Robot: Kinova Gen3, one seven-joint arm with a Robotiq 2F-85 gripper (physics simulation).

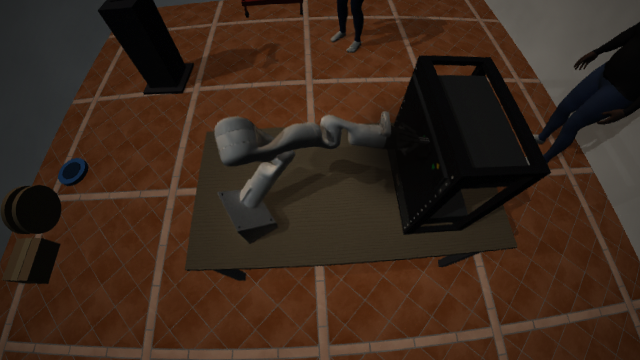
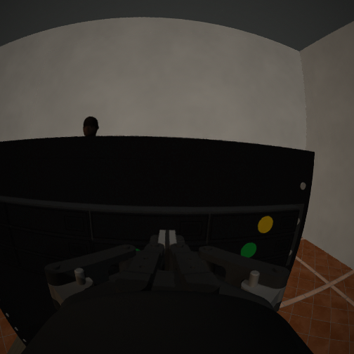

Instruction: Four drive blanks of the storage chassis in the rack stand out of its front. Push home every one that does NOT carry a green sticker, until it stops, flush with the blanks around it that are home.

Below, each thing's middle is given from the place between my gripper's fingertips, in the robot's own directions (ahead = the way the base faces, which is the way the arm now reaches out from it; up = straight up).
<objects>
I see my gripper 130 mm short of the black rack (image 1: 472, 145), 80 mm to the right of it and 200 mm above it.
</objects>
